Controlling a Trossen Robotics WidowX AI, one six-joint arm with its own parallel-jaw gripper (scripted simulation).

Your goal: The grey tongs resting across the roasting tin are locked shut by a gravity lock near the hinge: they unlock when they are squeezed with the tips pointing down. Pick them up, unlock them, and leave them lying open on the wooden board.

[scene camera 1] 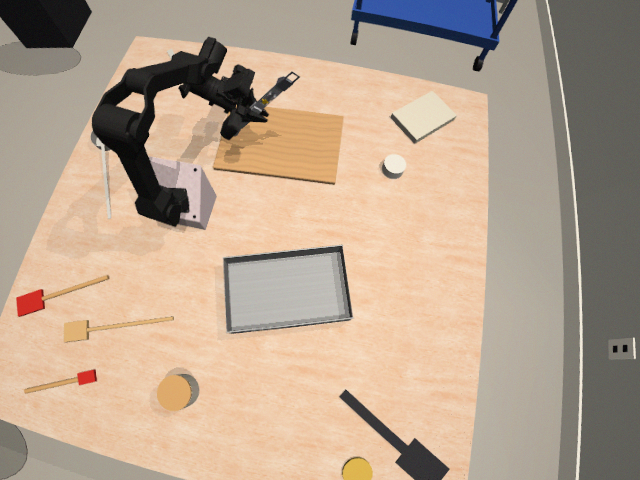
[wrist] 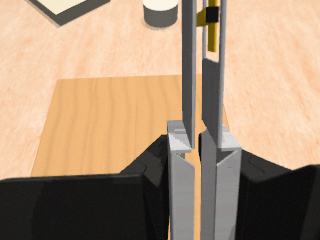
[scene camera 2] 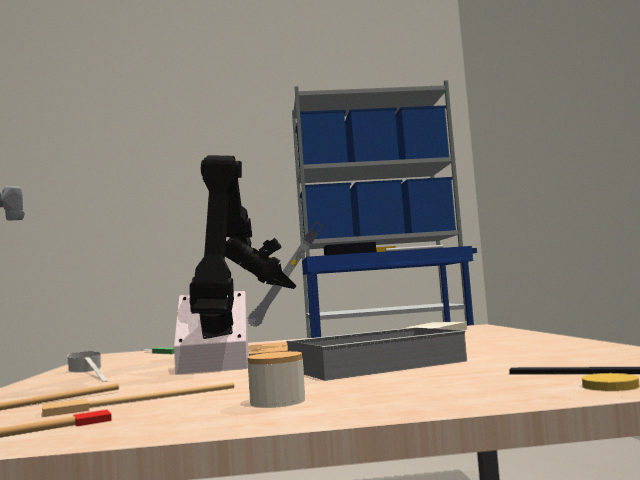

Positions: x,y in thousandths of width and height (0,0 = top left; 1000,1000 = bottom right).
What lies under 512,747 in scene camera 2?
A grey roasting tin.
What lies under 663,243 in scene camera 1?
A cream block.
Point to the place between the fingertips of my gripper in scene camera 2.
462,599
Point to a cork-lidded jar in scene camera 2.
432,791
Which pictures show my gripper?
Scene camera 1, the wrist view and scene camera 2: all of them.
